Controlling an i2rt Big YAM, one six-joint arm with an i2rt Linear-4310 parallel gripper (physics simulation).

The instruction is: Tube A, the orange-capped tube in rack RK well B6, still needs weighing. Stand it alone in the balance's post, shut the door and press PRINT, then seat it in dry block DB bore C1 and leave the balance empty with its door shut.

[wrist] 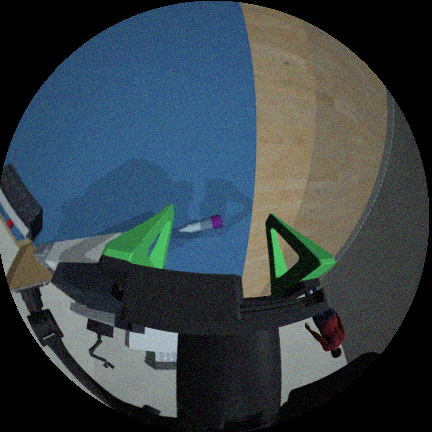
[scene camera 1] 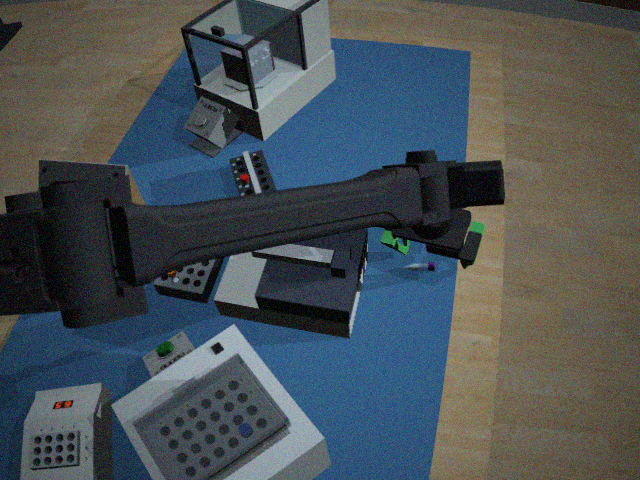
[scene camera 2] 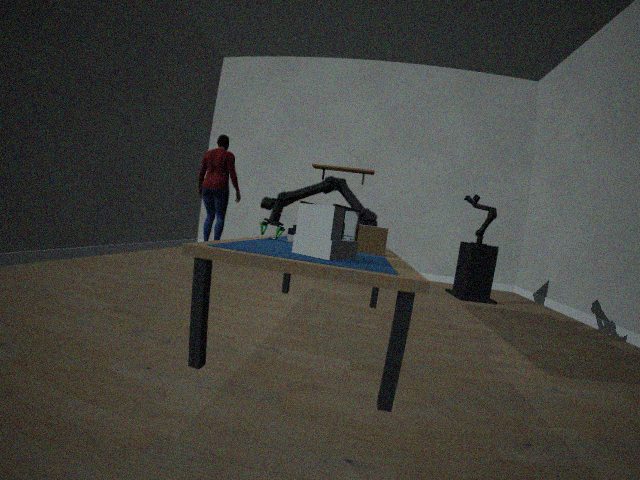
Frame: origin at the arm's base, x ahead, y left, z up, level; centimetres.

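Where they show: gripper, fingertip midpoint: (wrist: 222, 213) (scene camera 1: 436, 258) (scene camera 2: 268, 237); arm's base at its link origin: (scene camera 2: 370, 237).
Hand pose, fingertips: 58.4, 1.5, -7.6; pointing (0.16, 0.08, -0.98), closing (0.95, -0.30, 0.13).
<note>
Things, the pixels of their top centre, and the offset from my fingertips, as dx, dy, dz. "spot": a spot on its surface instead.
- grey rack at its top centre: (scene camera 1: 191, 255) (wrist: 54, 272) -38.3, -3.7, +1.8
- balance at its top centre: (scene camera 1: 237, 14) (scene camera 2: 337, 204) -36.7, +37.0, +21.1
- grey console at a spot on its surface: (scene camera 1: 210, 121) spot: -41.7, +24.4, +5.3
- purple-capped tube at its top centre: (wrist: 199, 230) (scene camera 1: 419, 264) -2.5, -1.4, +0.2
- box with a dark lid, top centre: (scene camera 1: 286, 248) (wrist: 90, 320) -21.4, -6.2, +9.0
- red-capped tube at its top centre: (scene camera 1: 244, 176) -32.2, +11.2, +4.5
- large white device at a spot on its surface: (scene camera 1: 299, 454) spot: -15.0, -35.1, +12.3
- green button at a spot on its surface: (scene camera 1: 164, 348) spot: -36.2, -21.8, +6.0
Tube A, with its orange cap (scene camera 1: 172, 273), stands in a grey rack (scene camera 1: 181, 295), partly hidden by my arm in scene camera 1. The balance (scene camera 1: 305, 93) (scene camera 2: 312, 229) is at the far end of the mat; its door state is hard to tell. A grey console (scene camera 1: 210, 121) stands in front of it. The small white block with a lit red display (scene camera 1: 95, 428) has several bores and looks like DB. My gripper (scene camera 1: 435, 259) (scene camera 2: 270, 233) (wrist: 222, 213) is open and empty, above a purple-capped tube (scene camera 1: 421, 266) (wrist: 202, 225) lying on the blue mat near its right edge.
A box with a dark lid (scene camera 1: 305, 294) and white handle stands left of the gripper. A black rack (scene camera 1: 266, 160) holds a red-capped tube (scene camera 1: 244, 177). A large white device (scene camera 1: 299, 454) and a green button (scene camera 1: 164, 348) are near the bottom. A person (scene camera 2: 217, 173) stands beyond the table.
</note>
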